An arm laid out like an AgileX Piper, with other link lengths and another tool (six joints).
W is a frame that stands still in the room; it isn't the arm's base.
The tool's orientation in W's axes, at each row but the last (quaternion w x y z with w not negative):
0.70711 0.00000 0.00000 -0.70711
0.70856 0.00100 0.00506 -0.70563
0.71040 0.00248 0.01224 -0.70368
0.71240 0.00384 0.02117 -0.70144
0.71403 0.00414 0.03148 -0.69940
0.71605 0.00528 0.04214 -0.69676
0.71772 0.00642 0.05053 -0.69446
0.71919 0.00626 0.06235 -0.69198
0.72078 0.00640 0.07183 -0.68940
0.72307 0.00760 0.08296 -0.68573
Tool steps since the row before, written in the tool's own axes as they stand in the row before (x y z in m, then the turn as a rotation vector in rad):
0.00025 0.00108 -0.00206 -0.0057 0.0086 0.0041
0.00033 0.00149 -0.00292 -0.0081 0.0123 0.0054
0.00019 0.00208 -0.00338 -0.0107 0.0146 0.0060
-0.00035 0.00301 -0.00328 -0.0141 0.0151 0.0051
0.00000 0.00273 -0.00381 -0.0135 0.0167 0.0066
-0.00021 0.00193 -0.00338 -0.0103 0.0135 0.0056
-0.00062 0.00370 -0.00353 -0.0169 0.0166 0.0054
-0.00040 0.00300 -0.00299 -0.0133 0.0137 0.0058
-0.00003 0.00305 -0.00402 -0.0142 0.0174 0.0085
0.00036 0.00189 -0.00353 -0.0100 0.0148 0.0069
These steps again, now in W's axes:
0.00108 -0.00025 -0.00206 0.0086 0.0057 0.0041
0.00147 -0.00030 -0.00293 0.0123 0.0081 0.0054
0.00203 -0.00010 -0.00341 0.0146 0.0107 0.0060
0.00292 0.00051 -0.00334 0.0150 0.0142 0.0052
0.00258 0.00025 -0.00391 0.0167 0.0135 0.0066
0.00174 0.00049 -0.00345 0.0135 0.0103 0.0056
0.00345 0.00103 -0.00369 0.0164 0.0170 0.0057
0.00273 0.00081 -0.00316 0.0137 0.0133 0.0060
0.00265 0.00062 -0.00425 0.0176 0.0140 0.0084
0.00151 0.00020 -0.00372 0.0150 0.0099 0.0066

